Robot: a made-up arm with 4 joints. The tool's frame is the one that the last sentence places.
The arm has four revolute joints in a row. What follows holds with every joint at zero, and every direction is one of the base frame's.
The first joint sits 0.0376 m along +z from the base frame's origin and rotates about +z.
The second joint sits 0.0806 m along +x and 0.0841 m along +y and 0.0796 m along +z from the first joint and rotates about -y.
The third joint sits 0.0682 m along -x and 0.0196 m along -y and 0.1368 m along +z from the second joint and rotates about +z.
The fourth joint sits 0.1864 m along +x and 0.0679 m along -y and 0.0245 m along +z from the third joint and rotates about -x.
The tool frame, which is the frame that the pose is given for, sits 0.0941 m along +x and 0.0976 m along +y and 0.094 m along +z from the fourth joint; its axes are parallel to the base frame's.
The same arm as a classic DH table. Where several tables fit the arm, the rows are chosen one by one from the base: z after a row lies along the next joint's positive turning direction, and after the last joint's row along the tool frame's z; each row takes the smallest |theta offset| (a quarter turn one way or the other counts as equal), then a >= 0, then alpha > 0; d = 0 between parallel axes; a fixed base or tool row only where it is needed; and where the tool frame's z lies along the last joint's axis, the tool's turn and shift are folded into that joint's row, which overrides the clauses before.
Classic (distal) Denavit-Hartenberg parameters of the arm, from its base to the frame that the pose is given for. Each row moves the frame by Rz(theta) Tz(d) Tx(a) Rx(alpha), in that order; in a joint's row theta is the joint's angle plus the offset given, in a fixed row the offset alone. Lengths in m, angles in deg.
joint 1: a 0.0806, alpha 90, d 0.1172, theta0 0
joint 2: a -0.0682, alpha -90, d -0.0645, theta0 0
joint 3: a 0.0679, alpha 90, d 0.1613, theta0 -90
joint 4: a -0.0976, alpha -90, d -0.2805, theta0 0
tool (fixed): a 0, alpha 0, d 0.094, theta0 90

